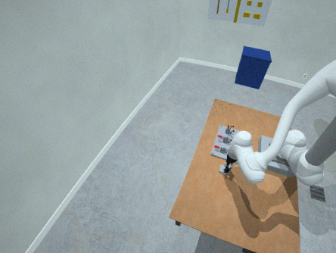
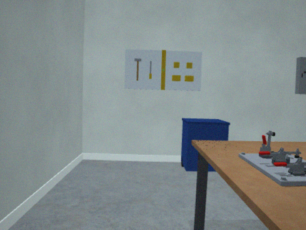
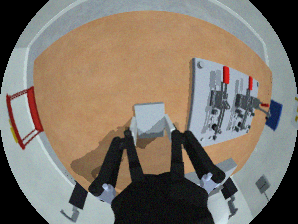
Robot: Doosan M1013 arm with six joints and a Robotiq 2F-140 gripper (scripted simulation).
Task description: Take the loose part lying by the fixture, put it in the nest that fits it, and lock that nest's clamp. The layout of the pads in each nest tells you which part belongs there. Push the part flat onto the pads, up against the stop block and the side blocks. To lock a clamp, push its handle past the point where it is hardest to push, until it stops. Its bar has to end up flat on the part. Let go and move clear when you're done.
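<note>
The grey part is 30 mm below my hand. Also, from my hand: grey fixture plate: 270 mm to the right, 30 mm below, 30 mm ahead.
</note>
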